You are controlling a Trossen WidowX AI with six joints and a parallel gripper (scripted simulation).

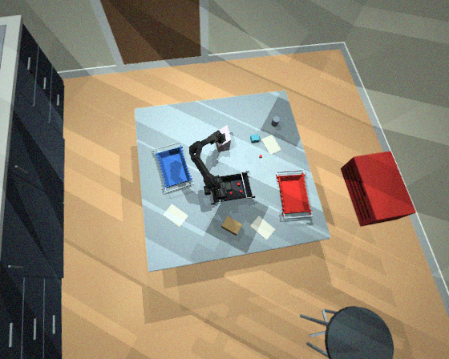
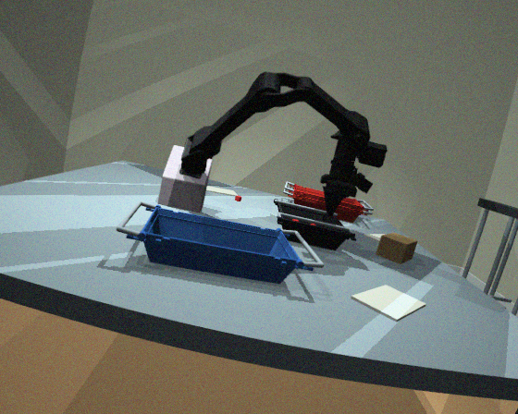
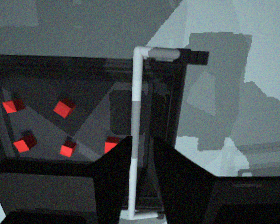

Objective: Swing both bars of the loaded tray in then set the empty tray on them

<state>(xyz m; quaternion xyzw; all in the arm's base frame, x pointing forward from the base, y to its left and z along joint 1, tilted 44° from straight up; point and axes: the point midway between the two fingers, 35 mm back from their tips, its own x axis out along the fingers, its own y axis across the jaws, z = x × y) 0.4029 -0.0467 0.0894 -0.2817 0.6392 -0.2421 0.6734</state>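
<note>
The blue tray lies 25 cm behind my gripper tip, 29 cm to the right of it and 5 cm below it. From my gripper tip the other things lie so: red cube (27 cm behind, 38 cm to the left, 8 cm below); cyan block (42 cm behind, 37 cm to the left, 7 cm below); brown box (24 cm ahead, 7 cm to the left, 6 cm below).
</note>
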